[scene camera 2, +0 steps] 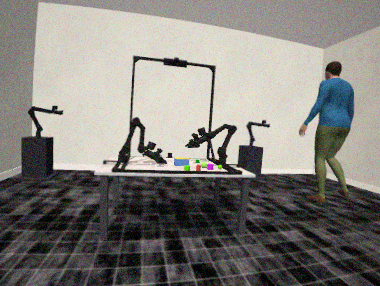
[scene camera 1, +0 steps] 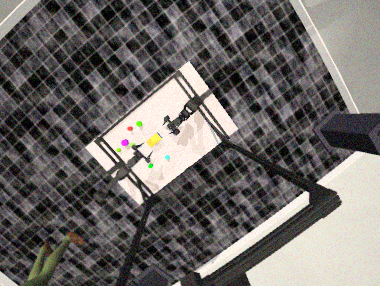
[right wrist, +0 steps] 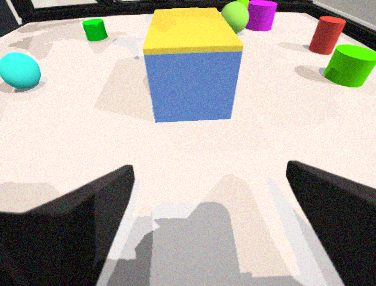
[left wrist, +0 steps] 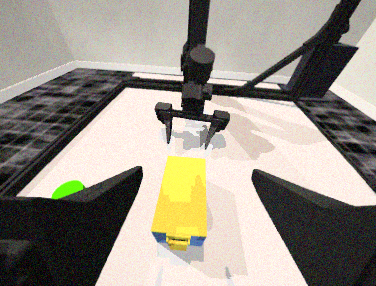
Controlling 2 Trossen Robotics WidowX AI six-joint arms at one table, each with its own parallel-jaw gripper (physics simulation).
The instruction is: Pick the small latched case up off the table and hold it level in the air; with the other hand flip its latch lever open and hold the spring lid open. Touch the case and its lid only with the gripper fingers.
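Frame: origin at the left arm's base, x ahead, y left, z up, level; millimetres.
Seen in the pictures: left gripper, fingertip midpoint: [scene camera 2: 186,146] [scene camera 1: 148,146] [left wrist: 197,172]; right gripper, fingertip midpoint: [scene camera 2: 166,162] [scene camera 1: 165,129] [right wrist: 209,169] [left wrist: 186,146]; left arm's base, link origin: [scene camera 2: 222,163] [right wrist: 162,1]; right arm's base, link origin: [scene camera 2: 122,162] [scene camera 1: 197,100].
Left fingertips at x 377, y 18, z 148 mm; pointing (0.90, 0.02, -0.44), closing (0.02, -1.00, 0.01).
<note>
Offsets run from my left fingertips to a thing's top centre. "spot": to the spot under its first point. Level surfaces: height alone.
The small case {dx +36, dy +12, dz -102 mm} [scene camera 1: 154,139] [scene camera 2: 181,161] [left wrist: 182,200] [right wrist: 194,85], blue with a yellow lid, lies flat on the table {dz -167 mm} [right wrist: 50,150], lid shut. Its yellow latch lever {dx -28, dy +15, dz -109 mm} [left wrist: 178,242] shows on the end facing the left arm. My left gripper [scene camera 1: 142,153] [scene camera 2: 188,145] [left wrist: 197,172] is open and empty, raised above the table at the latch end. My right gripper [scene camera 1: 168,127] [scene camera 2: 164,161] [right wrist: 209,169] is open and empty, low over the table, short of the plain blue end; it also shows in the left wrist view [left wrist: 188,145]. Neither gripper touches the case.
A bright green cylinder {dx +37, dy +207, dz -134 mm} [scene camera 1: 139,124] [right wrist: 350,65], a red cylinder {dx -51, dy +230, dz -123 mm} [scene camera 1: 130,128] [right wrist: 327,35], a magenta cylinder {dx -176, dy +172, dz -124 mm} [scene camera 1: 125,143] [right wrist: 262,15] and a light green ball {spot: dx -118, dy +105, dz -135 mm} [right wrist: 235,17] stand on one side of the case. A cyan ball {dx +9, dy -186, dz -126 mm} [scene camera 1: 167,157] [right wrist: 20,71] and a darker green cylinder {dx -162, dy -141, dz -139 mm} [scene camera 1: 151,165] [right wrist: 95,30] are on the other.
</note>
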